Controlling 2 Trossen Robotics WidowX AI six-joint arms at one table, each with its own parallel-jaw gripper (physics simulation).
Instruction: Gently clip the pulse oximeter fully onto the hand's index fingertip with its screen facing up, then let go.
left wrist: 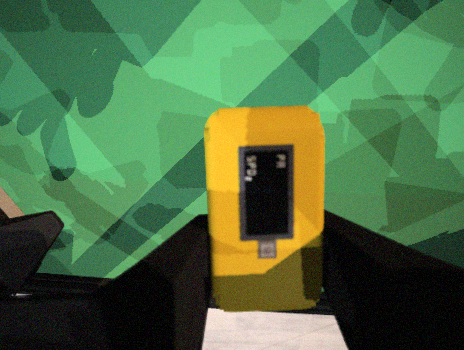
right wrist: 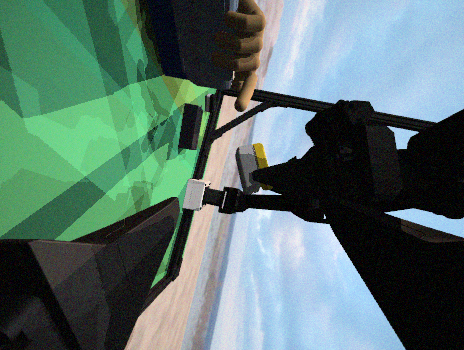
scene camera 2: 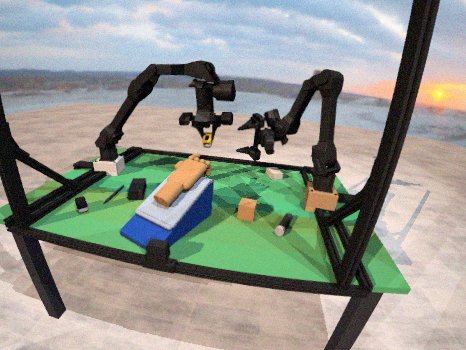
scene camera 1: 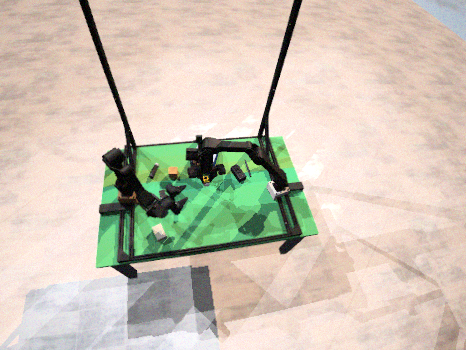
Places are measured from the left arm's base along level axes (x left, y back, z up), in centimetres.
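Pixels of known places: left gripper, fingertip midpoint: (left wrist: 259, 224) (right wrist: 250, 177) (scene camera 2: 208, 139) (scene camera 1: 206, 182); right gripper, fingertip midpoint: (left wrist: 1, 274) (right wrist: 250, 203) (scene camera 2: 236, 140) (scene camera 1: 187, 191); left arm's base at its link origin: (right wrist: 205, 195) (scene camera 2: 108, 158) (scene camera 1: 278, 186); right arm's base at its link origin: (scene camera 2: 322, 188) (scene camera 1: 127, 190).
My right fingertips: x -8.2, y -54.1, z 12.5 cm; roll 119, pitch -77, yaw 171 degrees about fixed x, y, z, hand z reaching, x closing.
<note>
For each thing: its top centre in the pictures, then the offset to it from my right fingertips. "pt": a spot on its surface instead.
- grey pulse oximeter at its top centre: (left wrist: 263, 278) (right wrist: 275, 174) (scene camera 2: 208, 132) (scene camera 1: 205, 178) dz +3.1, dx -2.6, dy +11.1 cm
- sloped blue wedge at a spot on its surface: (scene camera 2: 200, 202) pt dz -11.2, dx -28.8, dy +12.2 cm
- orange cube at its top centre: (scene camera 2: 248, 202) (scene camera 1: 172, 170) dz -13.4, dx -24.2, dy -2.3 cm
- dark cylinder at its top centre: (scene camera 2: 285, 219) (scene camera 1: 153, 169) dz -15.6, dx -30.2, dy -13.0 cm
- black box at its top centre: (right wrist: 197, 129) (scene camera 2: 137, 184) (scene camera 1: 238, 171) dz -14.8, dx -11.0, dy +35.9 cm
- pen at its top centre: (scene camera 2: 113, 192) dz -17.4, dx -13.7, dy +43.9 cm
- whitish block at its top centre: (scene camera 2: 274, 170) (scene camera 1: 159, 231) dz -15.3, dx +9.9, dy -19.5 cm
The yellow and grey pulse oximeter (scene camera 1: 206, 178) (scene camera 2: 207, 139) (left wrist: 225, 200) (right wrist: 248, 162) is in my left gripper (scene camera 2: 207, 134), which is shut on it. Its dark screen faces the left wrist camera. It hangs in the air, apart from the tan hand (scene camera 2: 186, 176) (right wrist: 246, 42); in scene camera 2 it appears above the fingertips. The hand lies on a sloped blue wedge (scene camera 2: 200, 202) with a pale top. In scene camera 1 my left arm mostly hides the hand. My right gripper (scene camera 1: 185, 195) (scene camera 2: 241, 139) is open and empty, off to one side of the oximeter.
An orange cube (scene camera 1: 173, 172) (scene camera 2: 247, 209) and a dark cylinder (scene camera 1: 154, 170) (scene camera 2: 283, 224) lie beside the wedge. A black box (scene camera 1: 238, 173) (scene camera 2: 136, 189) (right wrist: 191, 126) and a pen (scene camera 2: 114, 194) lie on its other side. A whitish block (scene camera 1: 159, 232) (scene camera 2: 274, 173) lies near my right arm.
</note>
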